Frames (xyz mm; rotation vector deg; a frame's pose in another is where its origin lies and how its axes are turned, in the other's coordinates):
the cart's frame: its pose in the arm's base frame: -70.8 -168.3 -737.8 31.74 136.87 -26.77
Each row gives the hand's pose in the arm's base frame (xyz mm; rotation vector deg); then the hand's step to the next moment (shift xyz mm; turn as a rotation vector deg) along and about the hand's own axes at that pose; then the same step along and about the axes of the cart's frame.
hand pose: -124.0 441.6 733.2 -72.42 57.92 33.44
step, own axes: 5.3 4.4 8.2 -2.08 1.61 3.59
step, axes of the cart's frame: 5.8 8.8 2.0 1.40 2.73 -3.22
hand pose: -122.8 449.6 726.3 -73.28 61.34 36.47
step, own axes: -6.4 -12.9 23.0 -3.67 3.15 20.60
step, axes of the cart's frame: -11.7 22.7 -9.2 4.21 18.49 -9.40
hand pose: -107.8 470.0 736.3 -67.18 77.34 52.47
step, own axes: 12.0 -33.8 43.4 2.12 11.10 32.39
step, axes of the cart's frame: -12.8 52.0 17.4 16.01 28.09 -11.47
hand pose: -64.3 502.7 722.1 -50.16 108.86 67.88
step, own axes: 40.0 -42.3 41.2 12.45 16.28 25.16
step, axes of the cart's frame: 29.9 38.1 52.3 24.86 17.74 -10.96
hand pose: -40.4 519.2 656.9 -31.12 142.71 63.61
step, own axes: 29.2 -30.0 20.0 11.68 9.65 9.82
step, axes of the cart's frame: 32.0 -2.9 33.4 15.92 4.03 -7.49
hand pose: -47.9 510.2 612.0 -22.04 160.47 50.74
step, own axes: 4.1 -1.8 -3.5 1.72 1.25 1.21
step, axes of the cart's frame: 0.9 -5.6 -0.5 2.19 0.36 -1.04
